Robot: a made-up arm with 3 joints.
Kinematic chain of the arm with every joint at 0, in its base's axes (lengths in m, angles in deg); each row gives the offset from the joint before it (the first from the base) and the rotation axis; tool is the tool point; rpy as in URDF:
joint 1: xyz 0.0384 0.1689 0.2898 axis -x
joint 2: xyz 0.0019 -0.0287 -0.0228 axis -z
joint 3: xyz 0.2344 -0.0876 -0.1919 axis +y
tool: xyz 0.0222 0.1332 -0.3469 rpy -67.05 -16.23 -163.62
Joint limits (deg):
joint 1: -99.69..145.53
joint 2: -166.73..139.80
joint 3: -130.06..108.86
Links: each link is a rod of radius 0.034 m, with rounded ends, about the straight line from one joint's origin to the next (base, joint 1, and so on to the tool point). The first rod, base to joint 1, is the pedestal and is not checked.
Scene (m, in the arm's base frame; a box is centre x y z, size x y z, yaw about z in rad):
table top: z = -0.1
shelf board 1: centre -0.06 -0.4 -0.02 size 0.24 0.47 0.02 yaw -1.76
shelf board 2: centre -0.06 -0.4 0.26 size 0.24 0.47 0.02 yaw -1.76
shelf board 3: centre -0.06 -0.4 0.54 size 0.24 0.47 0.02 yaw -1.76
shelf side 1: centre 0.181 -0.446 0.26 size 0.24 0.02 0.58 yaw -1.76
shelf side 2: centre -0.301 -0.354 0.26 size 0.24 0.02 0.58 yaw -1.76
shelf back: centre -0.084 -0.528 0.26 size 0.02 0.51 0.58 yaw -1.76
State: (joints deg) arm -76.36 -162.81 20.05
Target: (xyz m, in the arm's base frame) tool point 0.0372 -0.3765 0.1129
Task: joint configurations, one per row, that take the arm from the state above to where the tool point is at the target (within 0.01 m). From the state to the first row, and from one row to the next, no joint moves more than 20 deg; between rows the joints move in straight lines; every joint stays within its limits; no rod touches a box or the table.
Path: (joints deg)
1: -66.46 -163.79 37.02
2: -56.57 -164.77 53.99
3: -46.67 -165.75 70.96
4: -36.78 -166.73 87.93
5: -18.94 -164.30 82.23
6: -1.11 -161.86 76.53
7: 16.73 -159.43 70.83
8: 34.57 -157.00 65.13
9: 52.40 -154.56 59.43
10: 60.91 -134.82 48.36
11: 69.42 -115.08 37.29
12: 77.93 -95.34 26.22
13: 86.43 -75.60 15.15

